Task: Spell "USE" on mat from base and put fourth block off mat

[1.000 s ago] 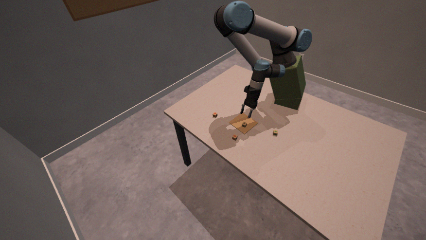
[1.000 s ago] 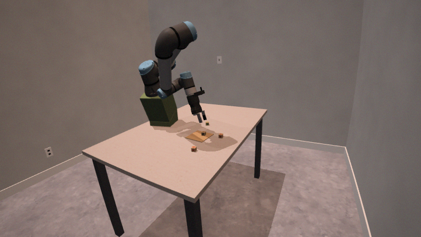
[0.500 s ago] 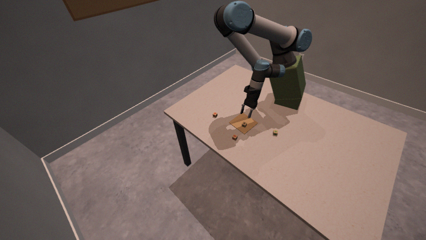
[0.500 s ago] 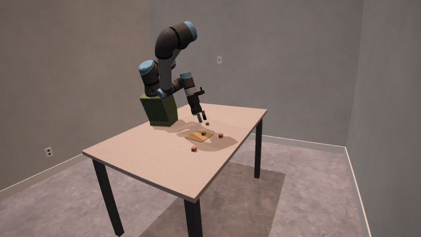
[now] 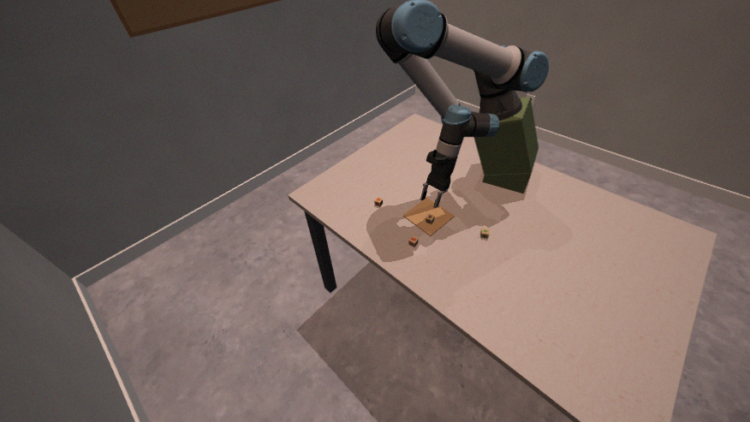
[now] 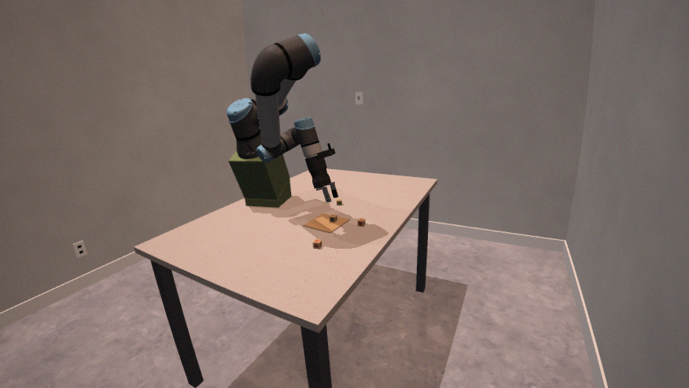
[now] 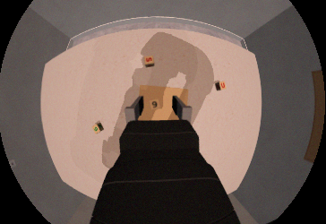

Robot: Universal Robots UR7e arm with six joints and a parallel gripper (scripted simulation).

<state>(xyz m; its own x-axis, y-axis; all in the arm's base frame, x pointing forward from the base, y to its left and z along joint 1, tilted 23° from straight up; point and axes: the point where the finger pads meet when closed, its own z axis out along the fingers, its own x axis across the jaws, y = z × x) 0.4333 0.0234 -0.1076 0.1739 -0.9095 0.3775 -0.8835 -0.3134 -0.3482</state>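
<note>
Now: the mat 12 cm below my hand, 2 cm to the right of it and 2 cm behind it.
</note>
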